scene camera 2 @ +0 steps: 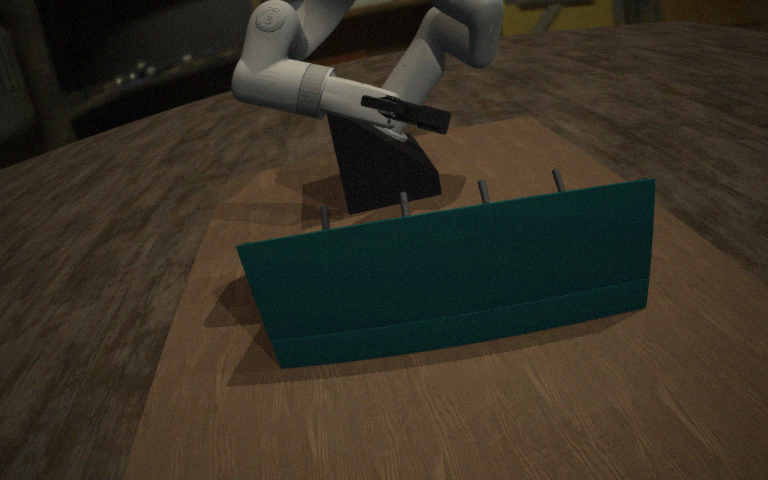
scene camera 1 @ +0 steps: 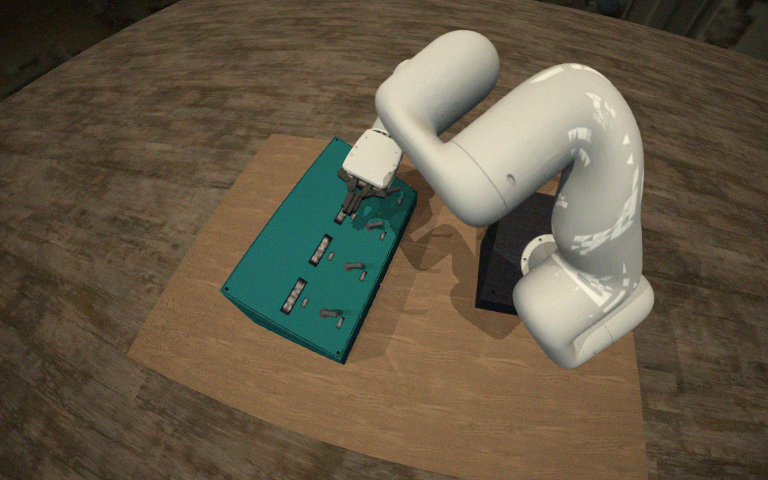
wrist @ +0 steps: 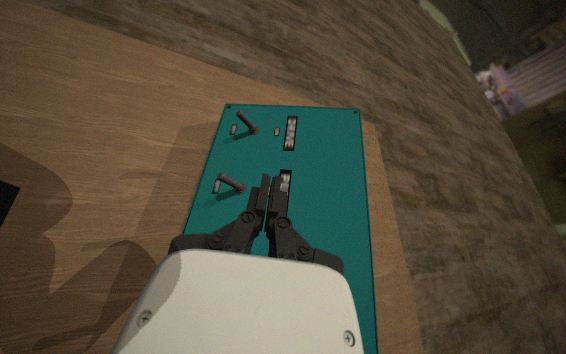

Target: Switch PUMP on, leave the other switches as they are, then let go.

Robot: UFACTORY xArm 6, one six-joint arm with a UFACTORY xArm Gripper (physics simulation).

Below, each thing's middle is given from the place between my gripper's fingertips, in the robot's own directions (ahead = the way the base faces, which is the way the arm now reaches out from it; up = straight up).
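From the teal switch box (scene camera 1: 296, 267), my gripper is 15 cm above it at the moment, 6 cm short of it and 3 cm to the left of it.
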